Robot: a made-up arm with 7 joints.
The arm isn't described. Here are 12 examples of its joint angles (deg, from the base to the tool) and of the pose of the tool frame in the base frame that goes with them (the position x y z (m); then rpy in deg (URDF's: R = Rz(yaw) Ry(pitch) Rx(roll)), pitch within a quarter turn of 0, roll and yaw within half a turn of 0).
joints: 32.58 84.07 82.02 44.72 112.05 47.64 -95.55
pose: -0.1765 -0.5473 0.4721 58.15 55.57 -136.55
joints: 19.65 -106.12 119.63 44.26 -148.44 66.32 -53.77
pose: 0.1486 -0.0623 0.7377 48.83 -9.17 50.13
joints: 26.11 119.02 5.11 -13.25 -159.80 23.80 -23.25
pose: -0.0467 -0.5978 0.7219 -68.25 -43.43 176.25
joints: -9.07 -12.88 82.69 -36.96 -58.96 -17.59 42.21
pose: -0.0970 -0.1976 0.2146 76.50 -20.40 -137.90
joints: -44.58 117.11 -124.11 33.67 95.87 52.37 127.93
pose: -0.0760 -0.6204 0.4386 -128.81 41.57 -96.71
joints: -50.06 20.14 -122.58 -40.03 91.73 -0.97 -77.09
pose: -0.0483 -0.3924 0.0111 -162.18 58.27 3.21
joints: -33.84 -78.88 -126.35 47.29 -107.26 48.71 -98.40
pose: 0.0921 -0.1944 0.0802 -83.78 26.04 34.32
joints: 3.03 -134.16 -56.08 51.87 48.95 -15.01 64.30
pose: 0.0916 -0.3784 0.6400 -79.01 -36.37 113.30
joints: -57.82 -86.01 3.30 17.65 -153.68 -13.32 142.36
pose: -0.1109 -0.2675 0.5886 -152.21 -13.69 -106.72
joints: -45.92 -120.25 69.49 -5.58 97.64 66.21 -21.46
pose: 0.0878 -0.0652 0.4514 -0.46 36.31 60.96
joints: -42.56 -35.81 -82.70 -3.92 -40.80 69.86 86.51
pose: -0.2071 -0.1481 0.4822 -149.06 11.35 80.62
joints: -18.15 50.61 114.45 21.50 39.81 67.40 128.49
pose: 0.2136 -0.3235 0.1383 14.50 19.13 115.06
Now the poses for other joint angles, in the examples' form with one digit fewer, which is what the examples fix.
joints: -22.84 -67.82 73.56 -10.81 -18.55 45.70 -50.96
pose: -0.201 -0.286 0.160 -169.3 10.4 -154.8
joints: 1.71 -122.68 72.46 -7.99 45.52 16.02 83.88
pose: 0.099 -0.188 0.300 123.6 -22.2 -52.5
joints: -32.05 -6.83 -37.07 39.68 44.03 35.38 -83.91
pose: -0.195 -0.411 0.483 -109.0 -72.6 -172.4
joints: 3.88 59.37 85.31 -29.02 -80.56 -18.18 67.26
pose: 0.138 -0.139 0.286 34.2 -8.0 161.7
